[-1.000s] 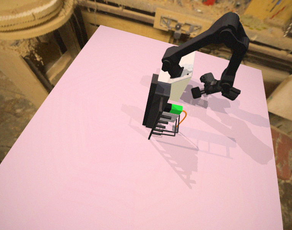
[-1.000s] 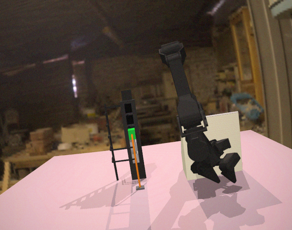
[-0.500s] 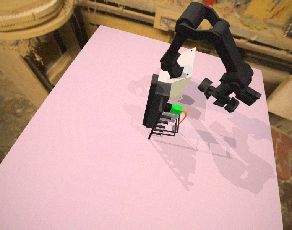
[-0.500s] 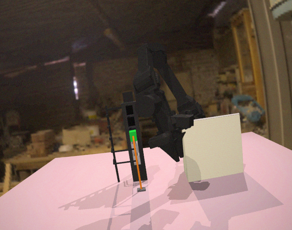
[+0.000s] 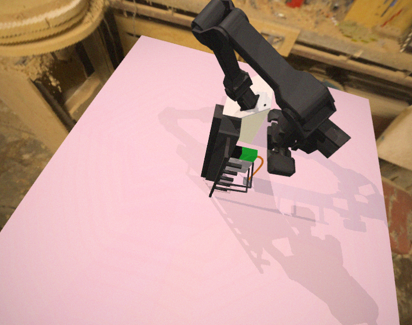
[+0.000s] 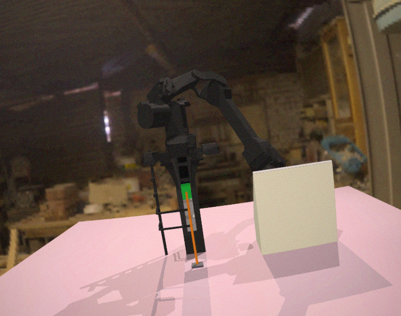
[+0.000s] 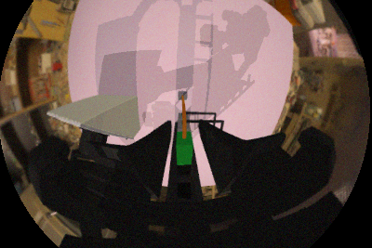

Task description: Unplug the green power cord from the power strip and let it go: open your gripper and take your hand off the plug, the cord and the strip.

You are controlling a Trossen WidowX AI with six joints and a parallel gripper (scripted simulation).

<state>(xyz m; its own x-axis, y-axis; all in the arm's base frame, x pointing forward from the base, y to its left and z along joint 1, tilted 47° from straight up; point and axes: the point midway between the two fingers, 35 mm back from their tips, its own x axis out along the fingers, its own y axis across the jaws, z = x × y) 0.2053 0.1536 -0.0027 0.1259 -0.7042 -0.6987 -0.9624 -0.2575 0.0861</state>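
Right now the green plug is 7 cm to the right of my gripper tip, 2 cm ahead of it and 1 cm below it. From my gripper tip the other things lie so: grey foot 21 cm below.
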